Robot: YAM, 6 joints.
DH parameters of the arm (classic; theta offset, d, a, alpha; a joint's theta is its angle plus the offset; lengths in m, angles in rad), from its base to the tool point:
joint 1: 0 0.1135 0.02 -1.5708
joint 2: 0 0 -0.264 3.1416
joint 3: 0.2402 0 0.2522 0
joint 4: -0.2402 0 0.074 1.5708
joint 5: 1.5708 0 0 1.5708
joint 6: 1.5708 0.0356 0 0
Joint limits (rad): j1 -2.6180..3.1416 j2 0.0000..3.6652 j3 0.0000..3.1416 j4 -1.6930..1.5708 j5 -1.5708..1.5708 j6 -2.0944..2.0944
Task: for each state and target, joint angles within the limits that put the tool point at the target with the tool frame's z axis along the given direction. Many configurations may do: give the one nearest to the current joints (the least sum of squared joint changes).
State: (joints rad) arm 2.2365 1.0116 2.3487 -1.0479 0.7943 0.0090
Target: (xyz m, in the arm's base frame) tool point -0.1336 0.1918 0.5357 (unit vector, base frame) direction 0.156 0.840 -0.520
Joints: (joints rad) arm 2.2808 1.7224 2.6430 -1.6914 0.7284 0.0090
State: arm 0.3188 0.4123 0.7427 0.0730 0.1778 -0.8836
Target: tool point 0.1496 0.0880 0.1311 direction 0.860 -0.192 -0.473
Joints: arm 0.6729 1.0644 0.1955 0.1612 0.7561 -0.8836
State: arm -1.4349 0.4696 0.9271 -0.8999 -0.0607 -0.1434
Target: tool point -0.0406 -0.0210 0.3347 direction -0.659 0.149 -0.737
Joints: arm -2.1481 0.6581 1.0872 -1.6914 0.6862 -0.1434
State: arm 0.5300 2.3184 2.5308 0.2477 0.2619 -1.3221
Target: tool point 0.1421 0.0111 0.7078 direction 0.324 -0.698 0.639
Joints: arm 0.2686 1.6082 2.5691 0.4134 0.8614 -1.3221
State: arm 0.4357 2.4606 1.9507 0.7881 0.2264 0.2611
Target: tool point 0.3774 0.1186 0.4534 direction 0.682 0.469 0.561
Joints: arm 0.2809 1.7060 1.5266 0.7997 -0.2646 0.2611
